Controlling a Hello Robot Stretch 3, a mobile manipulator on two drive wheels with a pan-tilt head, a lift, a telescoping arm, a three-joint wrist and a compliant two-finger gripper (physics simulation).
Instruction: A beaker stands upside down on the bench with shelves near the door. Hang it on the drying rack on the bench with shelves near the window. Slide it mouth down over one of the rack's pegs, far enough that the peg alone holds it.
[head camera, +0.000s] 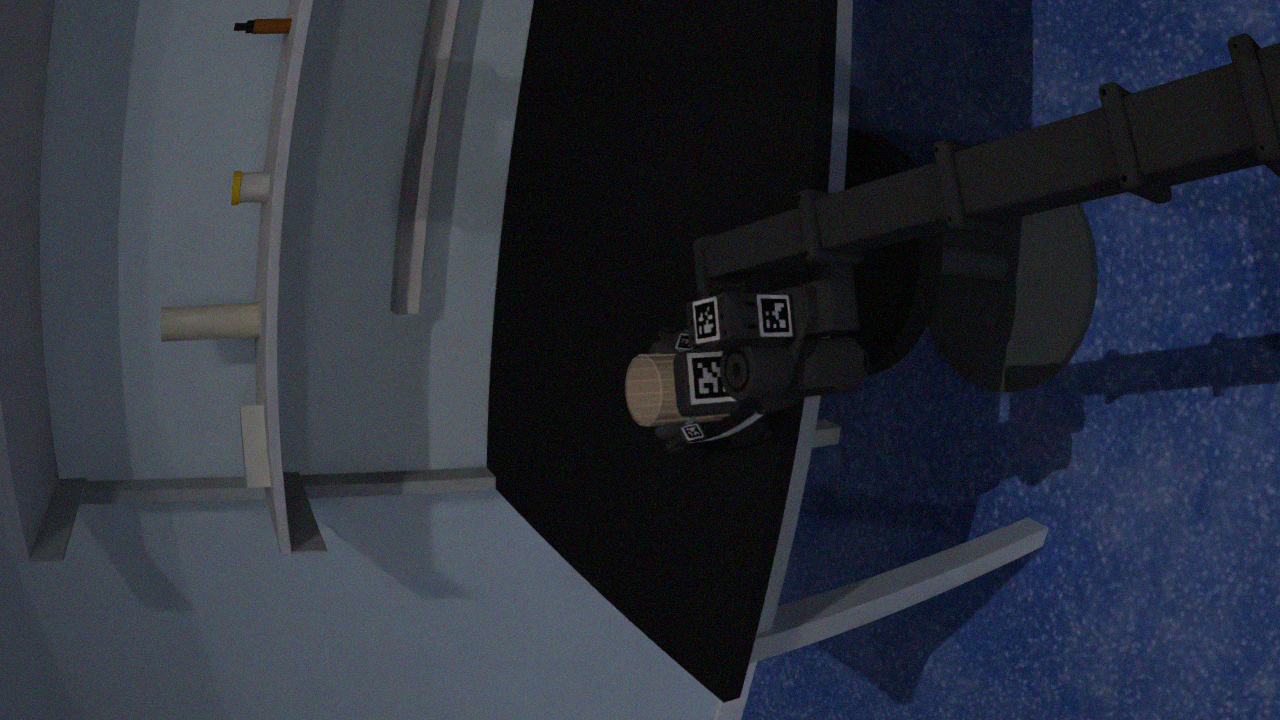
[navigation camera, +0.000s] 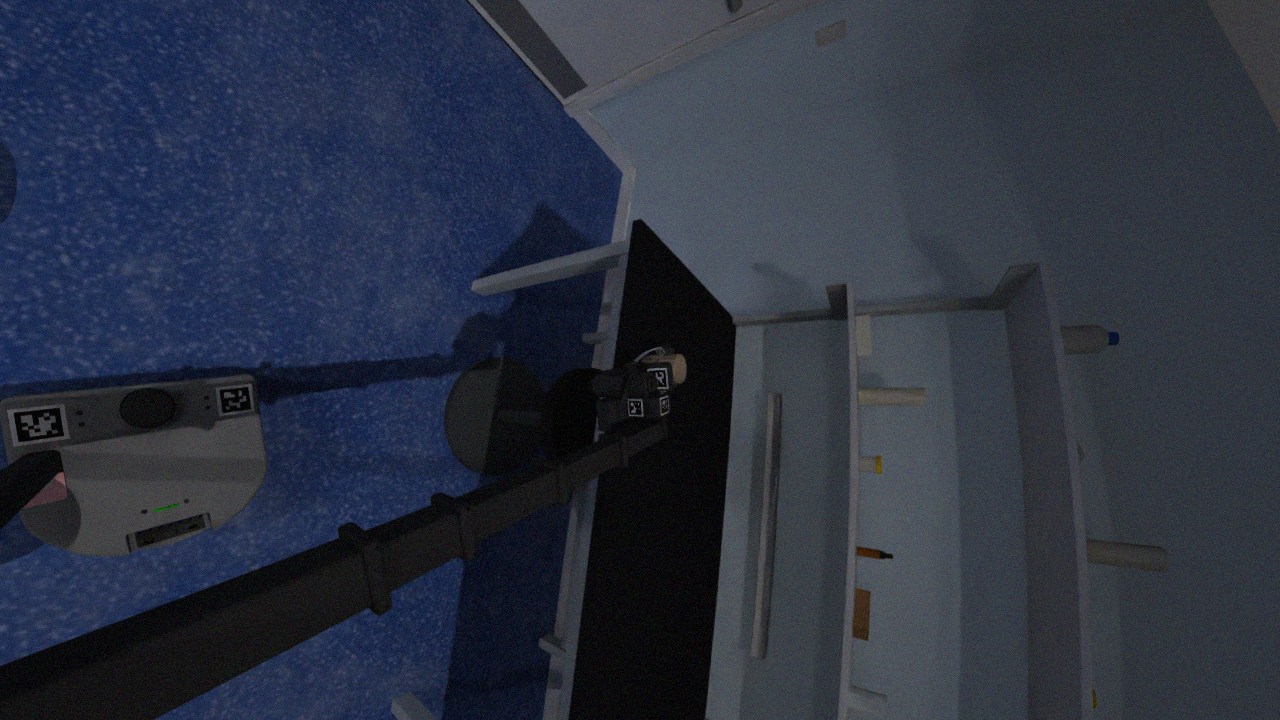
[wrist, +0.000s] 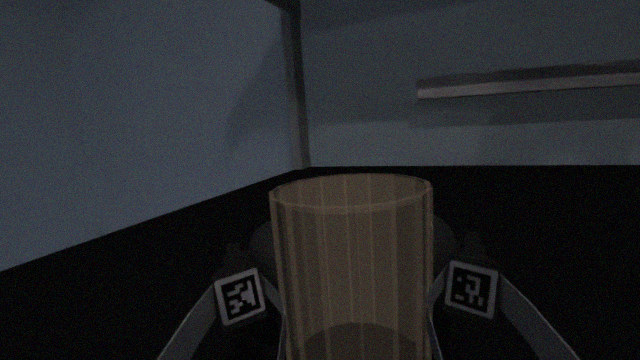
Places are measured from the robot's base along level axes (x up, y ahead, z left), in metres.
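Pixels of known places: gripper, fingertip midpoint: (head camera: 661, 392) (wrist: 348, 245); robot's base, origin of the base link: (navigation camera: 150, 405).
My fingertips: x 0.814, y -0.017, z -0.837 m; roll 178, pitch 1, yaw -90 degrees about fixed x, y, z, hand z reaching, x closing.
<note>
For each thing: its top centre in the pictures, then the offset to it from my fingertips. "*": a spot on its surface instead. Level surfaces: height alone.
- beaker, middle of its top: (wrist: 348, 186) (head camera: 642, 390) (navigation camera: 680, 368) dz +0.027, dx +0.038, dy -0.002 m
- bench, its level: dx -0.052 m
- beige cylinder, surface spot: (head camera: 210, 322) (navigation camera: 890, 396) * dz -0.430, dx +0.493, dy -0.143 m
- yellow-capped jar, surface spot: (head camera: 255, 186) (navigation camera: 866, 464) * dz -0.330, dx +0.428, dy -0.319 m
- white box, surface spot: (head camera: 255, 445) * dz -0.432, dx +0.424, dy +0.038 m
The beaker (head camera: 644, 390) (navigation camera: 680, 368) (wrist: 350, 280), see-through and tan with fine vertical lines, stands upright on the black top of the bench (head camera: 581, 223) (navigation camera: 662, 537) (wrist: 560, 225). Its closed-looking upper end faces up in the wrist view; its lower part runs out of that view. My gripper (head camera: 669, 390) (navigation camera: 669, 367) (wrist: 348, 245) is shut on the beaker, with one finger against each side. The fingertip pads are partly hidden behind it. The drying rack and its pegs do not show in these views.
Above the bench, a shelf board (head camera: 273, 223) (navigation camera: 852, 501) carries a beige cylinder (head camera: 210, 322) (navigation camera: 892, 395), a yellow-capped jar (head camera: 255, 186) (navigation camera: 870, 463) and a white box (head camera: 255, 445). A rail (head camera: 420, 179) (navigation camera: 767, 537) (wrist: 525, 86) runs along the back wall. A side wall (wrist: 125, 125) closes the bench's end.
</note>
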